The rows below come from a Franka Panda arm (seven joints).
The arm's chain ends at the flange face. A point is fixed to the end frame.
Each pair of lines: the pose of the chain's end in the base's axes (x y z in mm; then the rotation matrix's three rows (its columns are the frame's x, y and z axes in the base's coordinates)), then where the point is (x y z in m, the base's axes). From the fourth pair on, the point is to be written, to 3 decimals.
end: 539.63 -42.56 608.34; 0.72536 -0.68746 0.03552; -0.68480 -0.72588 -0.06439; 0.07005 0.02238 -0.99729
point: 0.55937 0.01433 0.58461
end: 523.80 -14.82 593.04; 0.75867 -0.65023 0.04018; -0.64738 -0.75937 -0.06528; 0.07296 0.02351 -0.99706
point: 0.54070 0.04292 0.56918
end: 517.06 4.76 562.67; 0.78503 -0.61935 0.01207; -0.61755 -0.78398 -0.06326; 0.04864 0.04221 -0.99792
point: 0.53098 0.06312 0.53840
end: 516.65 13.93 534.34; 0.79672 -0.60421 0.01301; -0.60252 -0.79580 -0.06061; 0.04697 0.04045 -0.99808
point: 0.529 0.073 0.510
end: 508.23 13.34 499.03; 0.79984 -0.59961 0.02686; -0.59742 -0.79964 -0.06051; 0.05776 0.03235 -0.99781
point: 0.521 0.072 0.475
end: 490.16 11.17 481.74; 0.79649 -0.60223 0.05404; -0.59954 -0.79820 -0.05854; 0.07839 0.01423 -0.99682
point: 0.504 0.070 0.458
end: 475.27 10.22 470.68; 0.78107 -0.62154 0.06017; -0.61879 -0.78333 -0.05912; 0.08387 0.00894 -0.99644
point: 0.490 0.069 0.447
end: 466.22 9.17 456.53; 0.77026 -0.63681 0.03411; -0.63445 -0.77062 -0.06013; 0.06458 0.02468 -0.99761
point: 0.482 0.067 0.433
